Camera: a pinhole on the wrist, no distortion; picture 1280 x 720 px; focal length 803.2 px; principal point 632.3 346.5 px. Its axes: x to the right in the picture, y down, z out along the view. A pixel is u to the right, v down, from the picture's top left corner.
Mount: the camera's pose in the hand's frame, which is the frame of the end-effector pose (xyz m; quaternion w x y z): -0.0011 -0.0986 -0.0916 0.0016 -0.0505 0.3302 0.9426
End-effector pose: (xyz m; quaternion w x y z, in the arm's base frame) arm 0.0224 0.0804 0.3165 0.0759 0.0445 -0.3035 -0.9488
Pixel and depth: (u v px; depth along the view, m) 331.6 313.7 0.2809
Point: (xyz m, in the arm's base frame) -0.0605 0.0698 0.4703
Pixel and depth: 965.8 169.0 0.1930
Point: 0.1213 0.0686 0.3704
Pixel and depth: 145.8 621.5 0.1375
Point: -0.0561 0.1368 0.3290
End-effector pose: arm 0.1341 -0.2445 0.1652 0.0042 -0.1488 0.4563 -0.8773
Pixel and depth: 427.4 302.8 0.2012
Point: 0.1160 -0.3207 0.1777
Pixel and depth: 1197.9 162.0 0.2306
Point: 0.3083 -0.2971 0.0739
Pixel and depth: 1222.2 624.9 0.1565
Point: 0.2804 -0.2402 0.1973
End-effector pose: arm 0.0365 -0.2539 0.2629 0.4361 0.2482 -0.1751 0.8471
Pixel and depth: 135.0 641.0 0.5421
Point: -0.0471 -0.3763 0.8087
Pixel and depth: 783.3 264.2 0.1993
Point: 0.0438 -0.3372 0.2656
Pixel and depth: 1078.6 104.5 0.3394
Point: 0.0140 -0.5460 0.1972
